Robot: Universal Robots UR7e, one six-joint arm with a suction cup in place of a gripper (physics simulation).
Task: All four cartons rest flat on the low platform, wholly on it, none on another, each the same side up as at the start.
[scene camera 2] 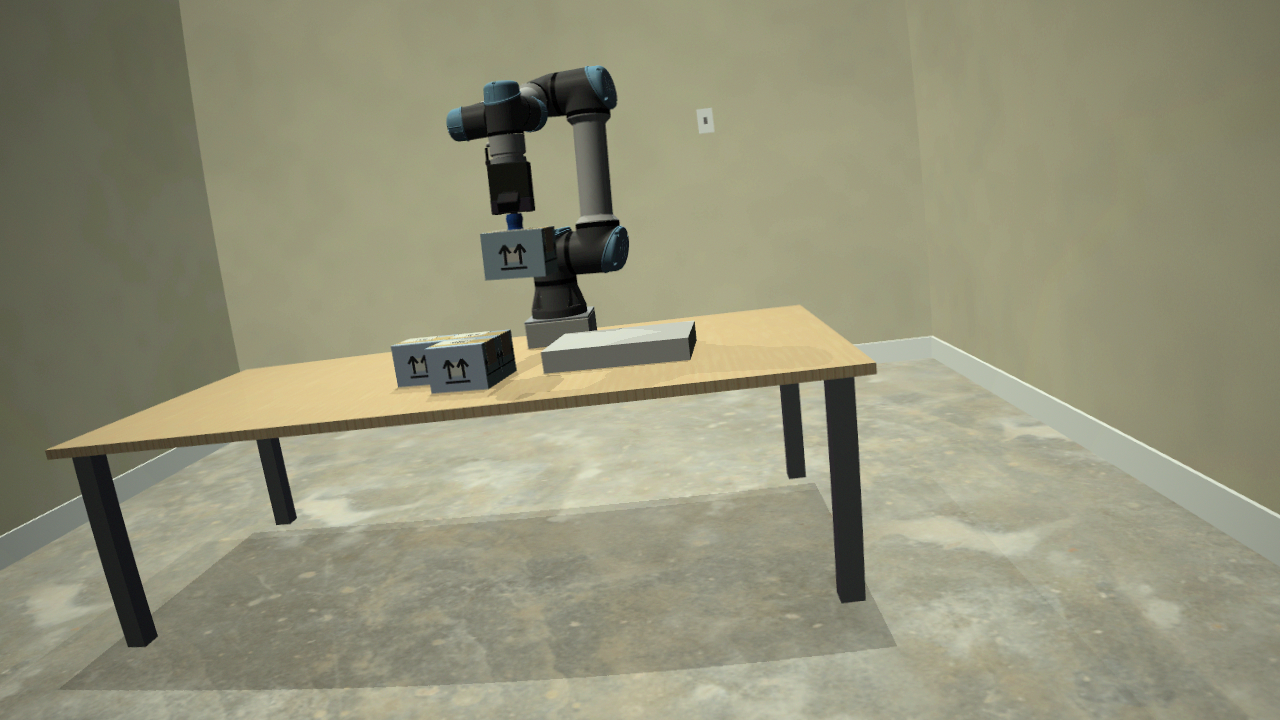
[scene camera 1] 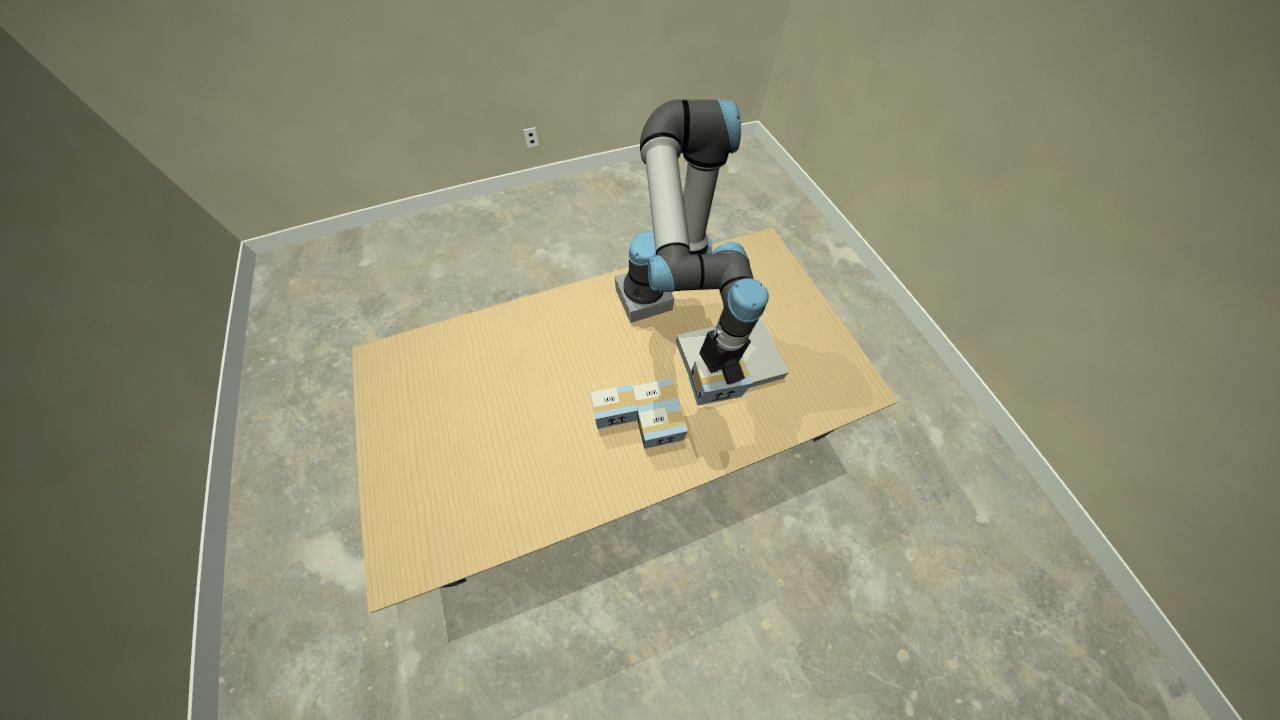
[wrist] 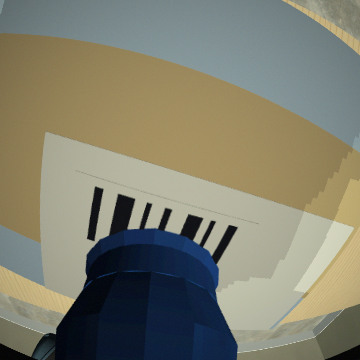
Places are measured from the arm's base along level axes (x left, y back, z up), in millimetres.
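Pixels of known places: hand at its tool point: point(wrist: 152, 251); arm's base at its link origin: point(scene camera 2: 559, 314) point(scene camera 1: 643, 287).
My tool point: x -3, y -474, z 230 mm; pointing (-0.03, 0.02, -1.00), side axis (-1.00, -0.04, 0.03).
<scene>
Ahead of a thing's pixels: the offset from my tool point to its top centre. Level surfaces: height alone.
My suction gripper point(scene camera 2: 513, 222) point(wrist: 152, 250) is shut on a blue-grey carton {dz +15, dx +7, dy -27 mm} point(scene camera 1: 721, 392) point(scene camera 2: 514, 255) point(wrist: 165, 85) by its labelled top. The carton hangs level, high above the table near the left end of the low grey platform {dz -254, dx +185, dy +119 mm} point(scene camera 1: 769, 360) point(scene camera 2: 617, 354), its arrows pointing up. In scene 1 the cup itself is hidden. Three cartons stand close together on the table left of the platform: a left one {dz -207, dx -260, dy +86 mm} point(scene camera 1: 615, 417) point(scene camera 2: 409, 365), a back one {dz -207, dx -131, dy +58 mm} point(scene camera 1: 657, 394) and a front one {dz -207, dx -146, dy -29 mm} point(scene camera 1: 664, 437) point(scene camera 2: 458, 368). All three have labels on top. In scene 2 the back one is mostly hidden.
The arm's base block point(scene camera 1: 650, 309) point(scene camera 2: 560, 331) stands on the wooden table {dz -302 mm} point(scene camera 1: 465, 429) point(scene camera 2: 295, 402) behind the cartons and the platform. The forearm and wrist reach over the platform. The front table edge lies beyond the front carton.
</scene>
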